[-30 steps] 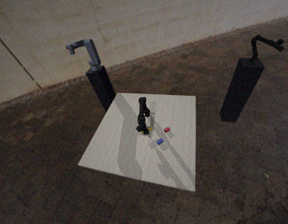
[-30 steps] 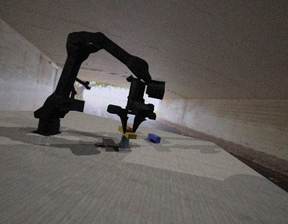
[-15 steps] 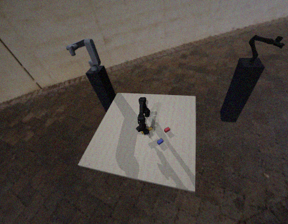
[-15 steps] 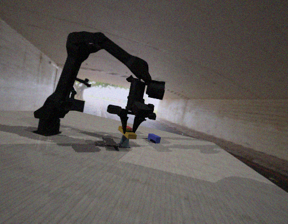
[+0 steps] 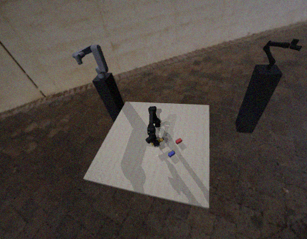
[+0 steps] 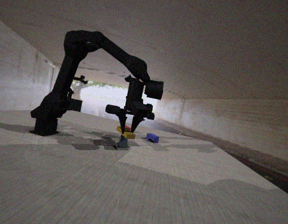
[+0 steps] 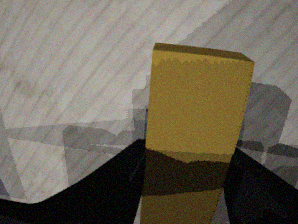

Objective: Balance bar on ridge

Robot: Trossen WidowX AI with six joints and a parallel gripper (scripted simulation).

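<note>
Now: the yellow bar 20 mm behind my gripper tip and 20 mm to the left of it. Also, from my gripper tip: red block (90 mm behind, 260 mm to the left, 40 mm below); then blue block (90 mm ahead, 200 mm to the left, 40 mm below).
</note>
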